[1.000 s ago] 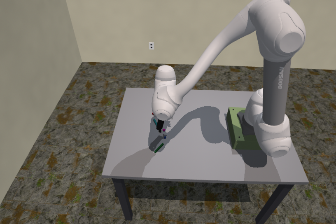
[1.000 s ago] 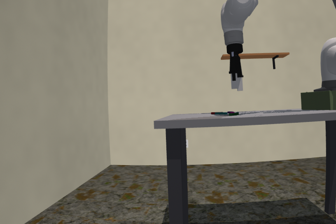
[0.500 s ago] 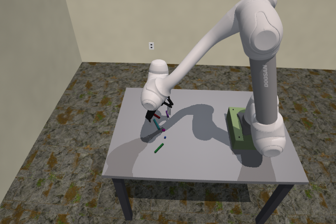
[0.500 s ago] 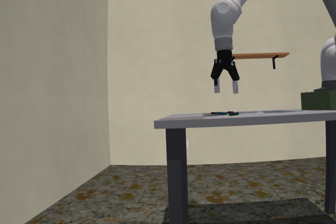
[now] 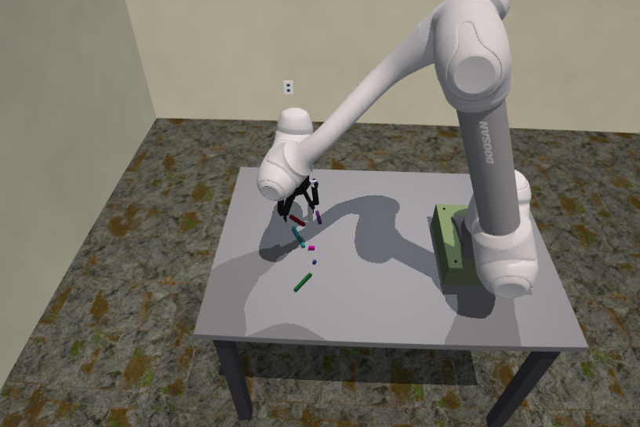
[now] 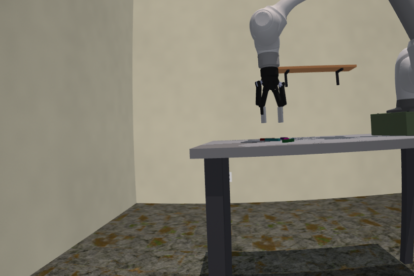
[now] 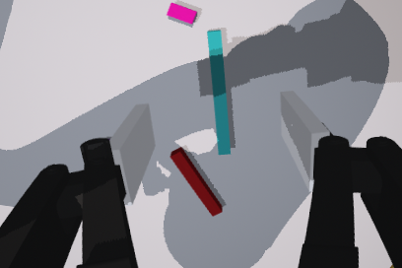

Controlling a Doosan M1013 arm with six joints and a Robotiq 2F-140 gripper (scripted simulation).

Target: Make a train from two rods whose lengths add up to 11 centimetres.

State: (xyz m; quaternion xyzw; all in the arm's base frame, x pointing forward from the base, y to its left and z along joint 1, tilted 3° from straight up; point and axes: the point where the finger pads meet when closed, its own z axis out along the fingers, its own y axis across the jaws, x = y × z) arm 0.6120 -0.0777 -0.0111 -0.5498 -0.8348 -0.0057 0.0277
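My hand is 10 cm above the turquoise rod. The rest, counted from my hand: magenta rod (4 cm behind, 5 cm to the left, 10 cm below); purple rod (7 cm behind, 10 cm to the right, 10 cm below); red rod (1 cm ahead, 8 cm to the right, 10 cm below).
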